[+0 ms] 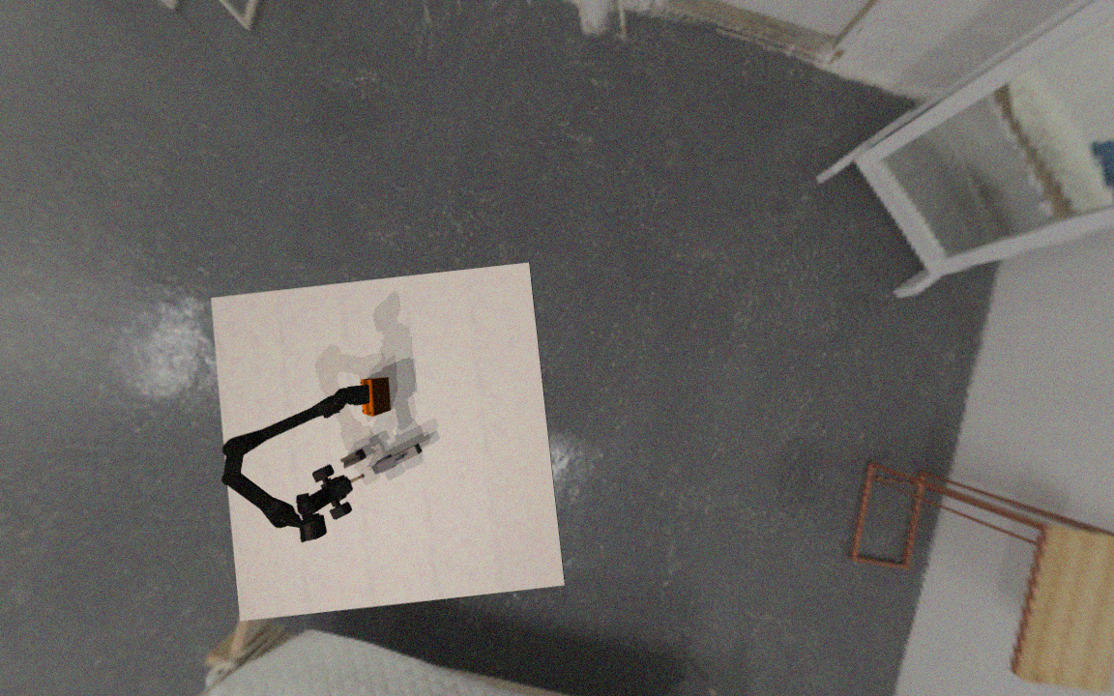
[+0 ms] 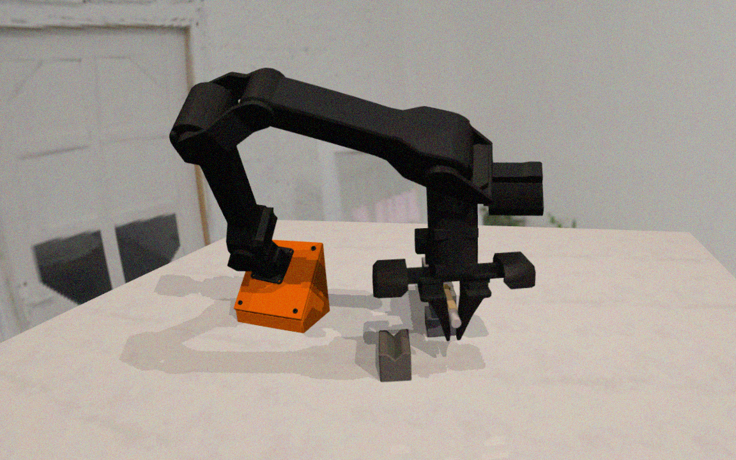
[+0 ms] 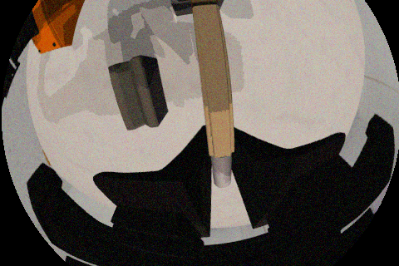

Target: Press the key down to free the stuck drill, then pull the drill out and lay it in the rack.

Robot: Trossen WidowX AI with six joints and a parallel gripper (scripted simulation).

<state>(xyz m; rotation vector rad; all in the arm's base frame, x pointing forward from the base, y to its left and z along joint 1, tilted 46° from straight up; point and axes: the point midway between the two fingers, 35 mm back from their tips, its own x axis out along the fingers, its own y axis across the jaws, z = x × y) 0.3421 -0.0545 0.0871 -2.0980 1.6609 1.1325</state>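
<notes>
Right now the drill is 2 cm behind my gripper tip, 4 cm to the left of it and 3 cm above it. From my gripper tip the other things lie so: grey v-notched rack: 8 cm behind, 4 cm below; then dark key: 10 cm behind, 21 cm to the left; then grey housing block: 8 cm behind, 18 cm to the left, 1 cm below.
</notes>
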